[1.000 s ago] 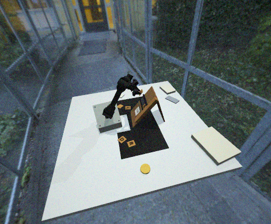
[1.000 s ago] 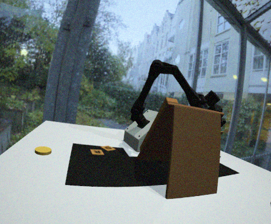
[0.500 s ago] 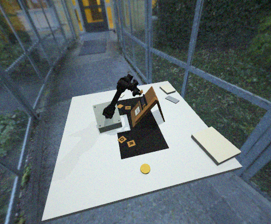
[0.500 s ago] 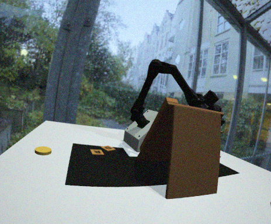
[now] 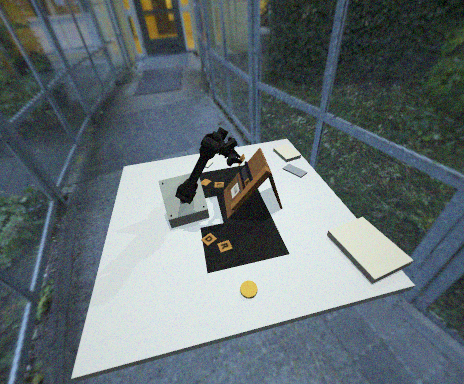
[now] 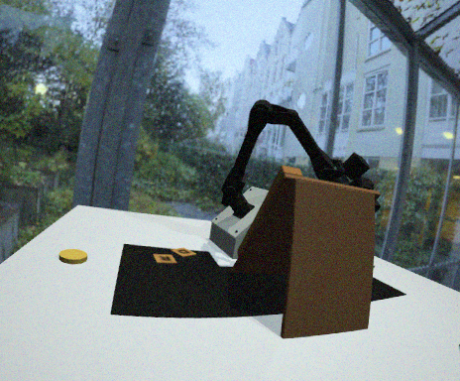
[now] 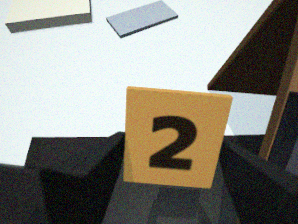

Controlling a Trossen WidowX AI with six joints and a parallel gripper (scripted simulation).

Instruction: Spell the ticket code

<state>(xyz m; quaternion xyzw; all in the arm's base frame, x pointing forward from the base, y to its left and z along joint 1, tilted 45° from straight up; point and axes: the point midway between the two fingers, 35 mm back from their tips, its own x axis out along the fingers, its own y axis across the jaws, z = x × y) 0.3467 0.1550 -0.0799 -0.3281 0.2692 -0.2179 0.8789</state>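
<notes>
My gripper tip is 9 cm past the white ticket, 15 cm to the left of it and 9 cm above it. Also, from my gripper tip: orange tile marked l: 15 cm behind, 3 cm to the left, 17 cm below; black mat: 17 cm behind, 18 cm to the right, 17 cm below; orange tile marked 2: right at my gripper tip.
</notes>
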